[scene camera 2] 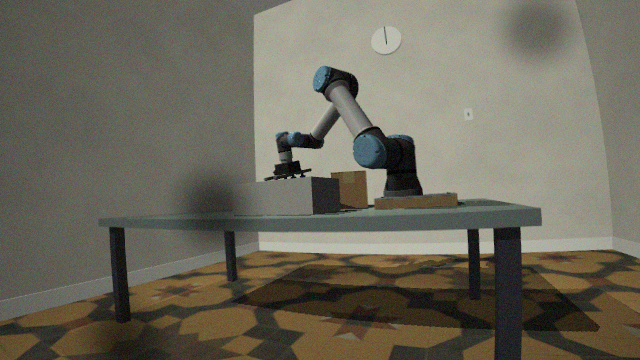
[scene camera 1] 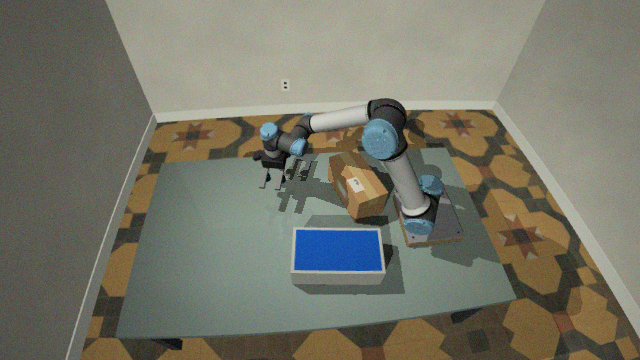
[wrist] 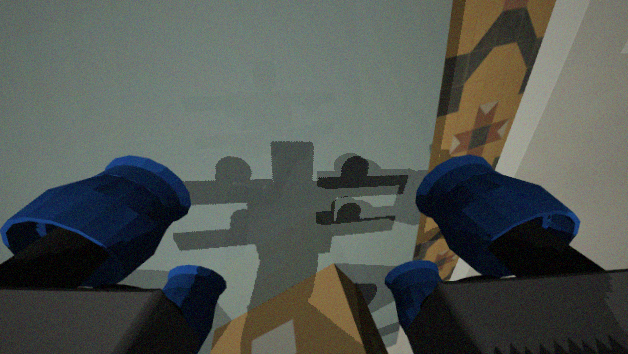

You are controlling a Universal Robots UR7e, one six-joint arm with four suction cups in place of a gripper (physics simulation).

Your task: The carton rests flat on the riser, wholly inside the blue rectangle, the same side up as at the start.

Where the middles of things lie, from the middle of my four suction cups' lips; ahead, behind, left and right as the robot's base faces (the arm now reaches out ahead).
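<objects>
Brown carton (scene camera 1: 360,190) visible; relative to my suction cup, the carton is 380 mm behind, 70 mm below and 20 mm to the left of it.
</objects>
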